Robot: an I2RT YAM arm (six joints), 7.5 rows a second.
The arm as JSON. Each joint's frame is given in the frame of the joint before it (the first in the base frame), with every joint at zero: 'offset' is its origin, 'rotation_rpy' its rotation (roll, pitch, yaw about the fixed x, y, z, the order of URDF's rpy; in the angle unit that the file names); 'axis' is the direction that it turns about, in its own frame. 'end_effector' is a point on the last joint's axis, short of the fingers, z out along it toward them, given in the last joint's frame.
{
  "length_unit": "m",
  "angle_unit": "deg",
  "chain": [
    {
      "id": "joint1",
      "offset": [
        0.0,
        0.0,
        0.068
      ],
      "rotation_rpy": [
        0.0,
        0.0,
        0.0
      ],
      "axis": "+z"
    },
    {
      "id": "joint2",
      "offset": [
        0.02,
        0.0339,
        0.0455
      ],
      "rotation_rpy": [
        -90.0,
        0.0,
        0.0
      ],
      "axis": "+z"
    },
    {
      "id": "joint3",
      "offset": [
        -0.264,
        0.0,
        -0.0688
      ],
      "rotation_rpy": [
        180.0,
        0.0,
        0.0
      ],
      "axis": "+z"
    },
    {
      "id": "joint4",
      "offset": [
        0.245,
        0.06,
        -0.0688
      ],
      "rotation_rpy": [
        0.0,
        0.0,
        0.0
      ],
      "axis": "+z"
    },
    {
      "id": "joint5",
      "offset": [
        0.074,
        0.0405,
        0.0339
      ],
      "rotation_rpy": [
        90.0,
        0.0,
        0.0
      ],
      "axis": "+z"
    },
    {
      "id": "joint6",
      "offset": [
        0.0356,
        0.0,
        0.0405
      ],
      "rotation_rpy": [
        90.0,
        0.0,
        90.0
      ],
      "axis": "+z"
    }
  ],
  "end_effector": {
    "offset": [
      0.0,
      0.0,
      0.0
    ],
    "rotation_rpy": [
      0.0,
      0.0,
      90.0
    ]
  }
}
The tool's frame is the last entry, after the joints.
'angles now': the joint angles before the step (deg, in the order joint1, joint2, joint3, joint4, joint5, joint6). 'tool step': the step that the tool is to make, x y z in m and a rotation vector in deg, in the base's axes. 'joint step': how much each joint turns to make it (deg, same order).
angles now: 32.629 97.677 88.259 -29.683 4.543 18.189
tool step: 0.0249 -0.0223 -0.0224 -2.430 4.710 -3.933
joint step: -4.658 3.636 0.884 -2.519 -0.723 -0.273
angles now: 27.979 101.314 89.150 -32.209 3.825 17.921
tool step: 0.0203 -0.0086 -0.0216 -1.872 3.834 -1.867
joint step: -2.390 4.500 1.969 -1.713 -0.400 -0.340
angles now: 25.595 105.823 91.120 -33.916 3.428 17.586
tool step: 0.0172 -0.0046 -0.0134 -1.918 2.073 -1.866
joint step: -1.466 4.054 3.050 -1.665 0.923 -0.253
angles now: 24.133 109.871 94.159 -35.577 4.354 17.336
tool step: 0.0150 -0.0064 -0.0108 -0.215 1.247 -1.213
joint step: -1.591 3.103 2.166 -0.285 -0.467 -0.115
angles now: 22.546 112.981 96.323 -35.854 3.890 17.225
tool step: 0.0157 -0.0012 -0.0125 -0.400 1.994 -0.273
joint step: -0.951 4.140 3.650 -1.489 -0.708 -0.321
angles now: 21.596 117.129 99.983 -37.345 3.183 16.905
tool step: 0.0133 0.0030 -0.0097 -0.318 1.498 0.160
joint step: -0.292 3.922 4.088 -1.665 -0.465 -0.228
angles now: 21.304 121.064 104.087 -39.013 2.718 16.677
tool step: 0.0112 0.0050 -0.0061 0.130 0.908 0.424
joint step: 0.026 3.445 4.207 -1.557 -0.596 -0.082
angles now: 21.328 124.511 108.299 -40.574 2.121 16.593
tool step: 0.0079 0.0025 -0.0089 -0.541 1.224 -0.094
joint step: -0.059 2.794 2.799 -1.342 0.069 -0.002
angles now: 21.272 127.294 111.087 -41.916 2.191 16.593
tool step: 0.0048 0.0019 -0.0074 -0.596 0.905 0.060
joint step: 0.016 1.914 1.710 -0.850 0.171 -0.156
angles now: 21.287 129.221 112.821 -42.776 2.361 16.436
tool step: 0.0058 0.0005 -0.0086 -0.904 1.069 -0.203
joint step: -0.158 2.223 2.059 -1.152 0.417 -0.190
